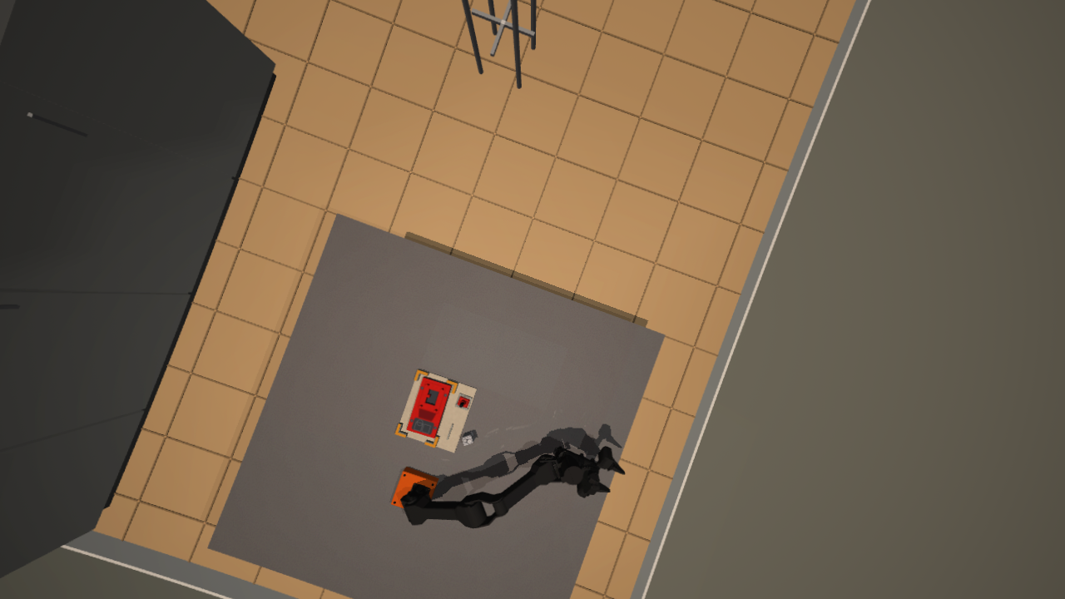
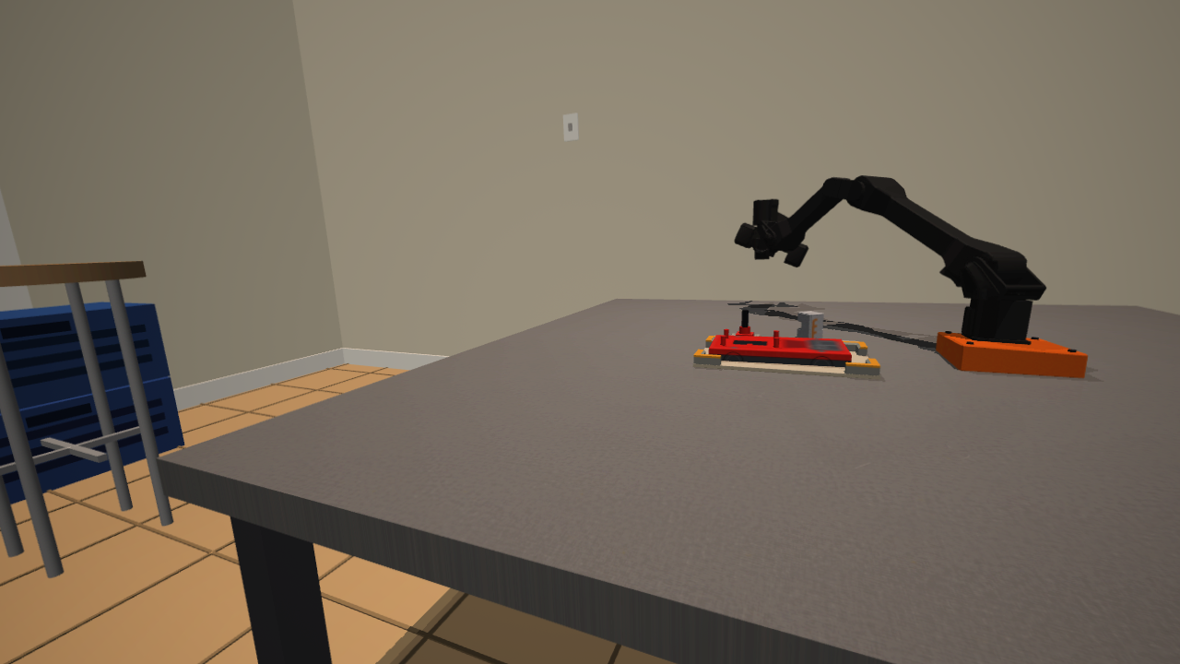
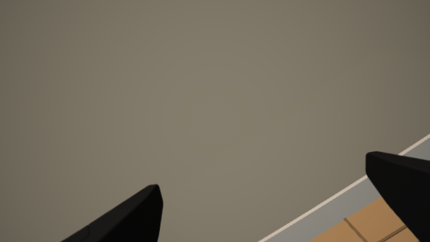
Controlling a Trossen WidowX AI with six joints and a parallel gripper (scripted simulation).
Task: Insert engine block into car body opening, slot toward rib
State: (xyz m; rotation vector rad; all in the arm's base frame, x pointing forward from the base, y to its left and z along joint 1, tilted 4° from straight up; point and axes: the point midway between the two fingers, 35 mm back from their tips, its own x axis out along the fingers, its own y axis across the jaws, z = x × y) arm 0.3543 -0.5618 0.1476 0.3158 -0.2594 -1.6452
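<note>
My gripper tip is now 9 cm past the grey engine block, 51 cm to the right of it and 14 cm above it. Also, from my gripper tip: thin grey bar: 5 cm behind, 67 cm to the left, 15 cm below.
</note>
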